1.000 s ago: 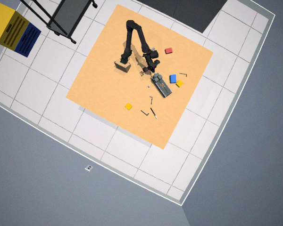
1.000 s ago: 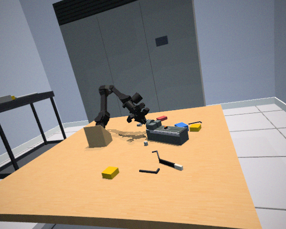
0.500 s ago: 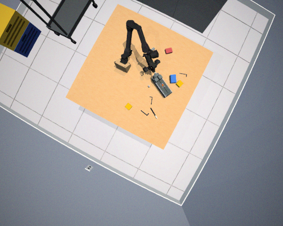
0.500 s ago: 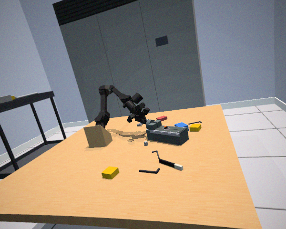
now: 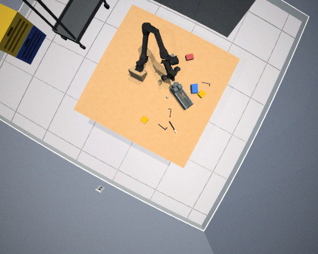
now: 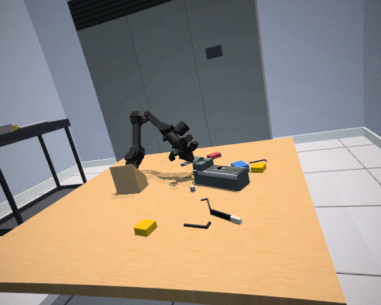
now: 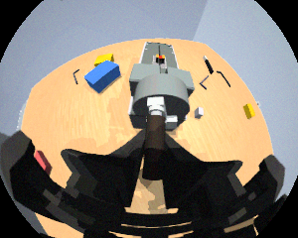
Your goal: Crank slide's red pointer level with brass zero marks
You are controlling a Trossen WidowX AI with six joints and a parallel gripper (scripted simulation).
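Right now the red pointer is 140 mm ahead of my gripper tip, 90 mm to the right of it and 10 mm below it. The rest, counted from my gripper tip: small grey cube (150 mm to the right, 80 mm below); then blue block (220 mm ahead, 40 mm to the left, 70 mm below); then dark crank handle (20 mm behind, 10 mm to the left, 20 mm above).
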